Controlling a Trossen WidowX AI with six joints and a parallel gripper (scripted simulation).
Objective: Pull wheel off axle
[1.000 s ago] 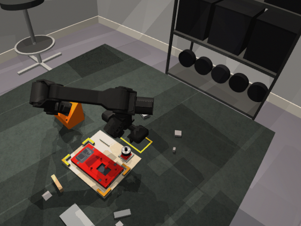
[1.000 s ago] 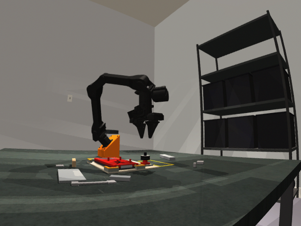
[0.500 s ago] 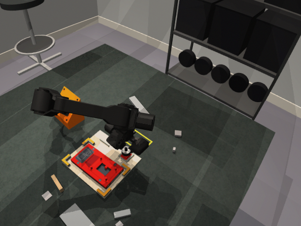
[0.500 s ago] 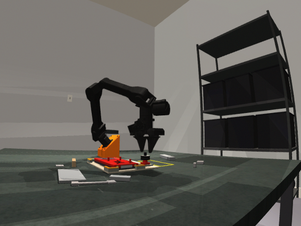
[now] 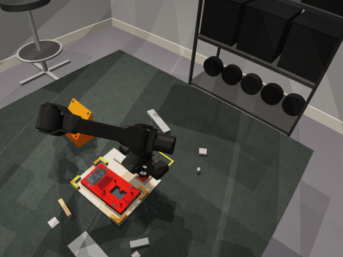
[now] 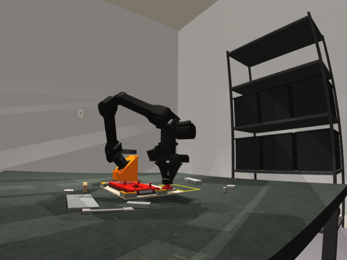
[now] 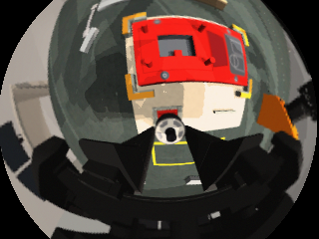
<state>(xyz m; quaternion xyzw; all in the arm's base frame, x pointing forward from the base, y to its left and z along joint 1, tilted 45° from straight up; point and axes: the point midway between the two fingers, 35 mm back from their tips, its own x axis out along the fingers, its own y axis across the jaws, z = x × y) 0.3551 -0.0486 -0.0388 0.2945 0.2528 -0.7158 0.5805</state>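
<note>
My gripper tip is now right at the dark wheel. The rest, counted from my gripper tip: wooden stick (260 mm to the right, 140 mm behind, 30 mm below); black axle (right at my gripper tip).
</note>
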